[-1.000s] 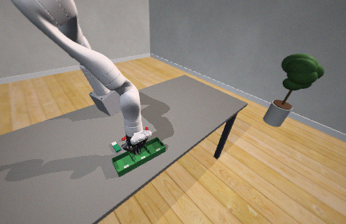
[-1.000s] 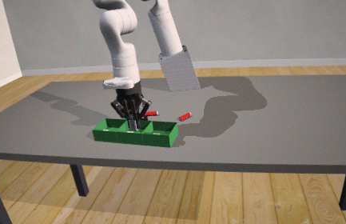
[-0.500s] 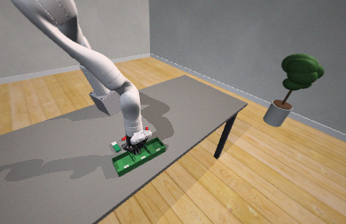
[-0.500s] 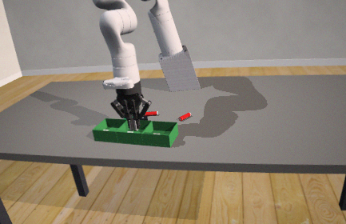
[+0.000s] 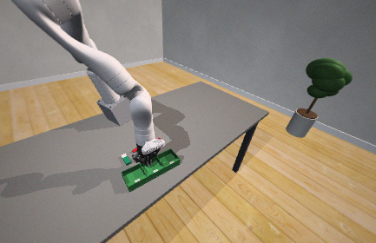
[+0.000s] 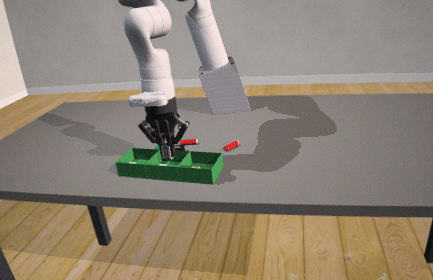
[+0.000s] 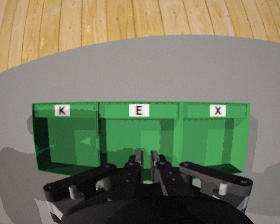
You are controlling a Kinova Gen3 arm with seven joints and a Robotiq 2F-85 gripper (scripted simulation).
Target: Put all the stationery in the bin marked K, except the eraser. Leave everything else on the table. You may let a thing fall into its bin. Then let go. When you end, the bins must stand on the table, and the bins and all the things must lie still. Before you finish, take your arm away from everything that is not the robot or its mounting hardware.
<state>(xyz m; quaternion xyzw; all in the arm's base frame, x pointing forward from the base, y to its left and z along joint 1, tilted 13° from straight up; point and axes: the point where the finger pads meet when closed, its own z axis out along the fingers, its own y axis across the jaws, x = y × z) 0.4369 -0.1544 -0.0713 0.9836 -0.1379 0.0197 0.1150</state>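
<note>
Right now the green bin is 30 mm below my hand and 20 mm ahead of it. From my hand the other things lie so: grey-white item: 90 mm to the left, 40 mm below, 40 mm behind; green-and-white eraser: 130 mm behind, 40 mm below, 30 mm to the right; black item: 80 mm behind, 40 mm below.
</note>
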